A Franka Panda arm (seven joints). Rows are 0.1 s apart.
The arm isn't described. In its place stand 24 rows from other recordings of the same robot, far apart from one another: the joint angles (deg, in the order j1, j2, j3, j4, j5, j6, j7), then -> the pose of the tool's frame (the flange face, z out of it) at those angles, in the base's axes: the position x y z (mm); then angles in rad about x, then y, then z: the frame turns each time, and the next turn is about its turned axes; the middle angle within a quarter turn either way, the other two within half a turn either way.
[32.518, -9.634, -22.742, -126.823, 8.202, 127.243, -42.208] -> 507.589 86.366 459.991 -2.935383 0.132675 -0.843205
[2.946, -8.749, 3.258, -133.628, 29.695, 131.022, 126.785] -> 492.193 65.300 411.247 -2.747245 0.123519 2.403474
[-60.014, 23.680, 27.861, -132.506, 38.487, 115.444, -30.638] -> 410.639 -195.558 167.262 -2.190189 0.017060 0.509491
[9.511, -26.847, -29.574, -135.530, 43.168, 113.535, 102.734] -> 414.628 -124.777 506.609 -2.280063 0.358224 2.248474
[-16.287, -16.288, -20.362, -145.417, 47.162, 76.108, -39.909] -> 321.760 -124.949 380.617 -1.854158 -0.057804 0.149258
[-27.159, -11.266, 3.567, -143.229, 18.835, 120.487, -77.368] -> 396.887 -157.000 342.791 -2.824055 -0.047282 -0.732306
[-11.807, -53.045, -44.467, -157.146, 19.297, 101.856, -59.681] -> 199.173 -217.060 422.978 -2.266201 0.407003 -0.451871
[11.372, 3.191, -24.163, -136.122, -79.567, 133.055, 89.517] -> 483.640 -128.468 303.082 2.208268 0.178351 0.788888
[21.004, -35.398, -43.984, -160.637, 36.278, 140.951, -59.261] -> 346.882 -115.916 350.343 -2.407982 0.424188 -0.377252
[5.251, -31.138, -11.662, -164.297, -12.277, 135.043, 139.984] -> 334.054 -31.082 336.422 3.092666 0.030902 2.378850
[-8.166, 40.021, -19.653, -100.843, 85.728, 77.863, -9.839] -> 598.055 -151.079 214.615 -1.675348 0.213561 0.747998
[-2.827, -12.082, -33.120, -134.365, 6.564, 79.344, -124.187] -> 312.542 -210.605 375.045 -2.454628 -0.479237 -1.398086
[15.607, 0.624, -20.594, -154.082, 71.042, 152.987, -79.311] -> 387.268 -62.518 218.340 -2.707733 0.287912 -0.221955
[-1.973, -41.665, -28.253, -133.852, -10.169, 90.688, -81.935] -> 273.282 -219.485 545.839 -2.976771 -0.022442 -1.035965
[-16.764, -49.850, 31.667, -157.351, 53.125, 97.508, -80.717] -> 281.665 143.117 414.728 -2.641040 -0.144522 -1.177241
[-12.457, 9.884, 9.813, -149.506, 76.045, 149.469, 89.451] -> 400.060 -35.657 173.928 -2.594766 0.217282 2.783198
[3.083, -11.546, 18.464, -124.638, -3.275, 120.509, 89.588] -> 469.115 189.342 484.485 3.079686 0.152606 1.168469
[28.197, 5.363, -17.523, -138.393, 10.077, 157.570, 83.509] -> 508.355 88.261 298.162 -3.053983 0.238227 1.410304
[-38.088, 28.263, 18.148, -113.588, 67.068, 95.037, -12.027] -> 555.057 -111.028 247.295 -1.748493 0.130703 0.683237
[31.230, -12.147, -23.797, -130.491, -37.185, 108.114, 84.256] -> 470.792 11.564 429.583 2.603376 -0.029926 1.049214
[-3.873, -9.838, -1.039, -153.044, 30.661, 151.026, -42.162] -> 419.647 -48.737 304.168 -2.901105 0.212505 -0.222301
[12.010, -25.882, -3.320, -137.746, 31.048, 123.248, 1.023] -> 425.077 84.633 505.034 -2.626785 0.168168 0.076304
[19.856, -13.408, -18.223, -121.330, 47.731, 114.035, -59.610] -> 503.727 49.397 539.172 -2.305260 0.164480 -0.822941
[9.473, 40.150, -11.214, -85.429, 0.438, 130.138, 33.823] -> 723.993 3.383 272.673 3.023072 0.090843 0.579836
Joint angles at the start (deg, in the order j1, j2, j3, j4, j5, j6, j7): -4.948, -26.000, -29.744, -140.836, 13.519, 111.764, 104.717
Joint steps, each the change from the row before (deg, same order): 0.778, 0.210, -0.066, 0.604, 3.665, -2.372, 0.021; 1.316, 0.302, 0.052, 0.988, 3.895, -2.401, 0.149; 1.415, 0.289, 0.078, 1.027, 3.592, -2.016, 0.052; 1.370, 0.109, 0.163, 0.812, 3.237, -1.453, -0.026; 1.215, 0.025, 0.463, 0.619, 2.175, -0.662, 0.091
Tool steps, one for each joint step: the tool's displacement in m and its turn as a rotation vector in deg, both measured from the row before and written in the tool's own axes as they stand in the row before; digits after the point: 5 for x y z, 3 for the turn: -0.00905, 0.00492, 0.00202, -3.036, -2.610, 0.620; -0.01465, 0.00594, 0.00191, -3.115, -2.665, 0.047; -0.01556, 0.00596, 0.00211, -2.757, -2.439, -0.396; -0.01515, 0.00623, 0.00277, -2.287, -2.239, -0.705; -0.01423, 0.00567, 0.00374, -1.411, -1.286, -0.948
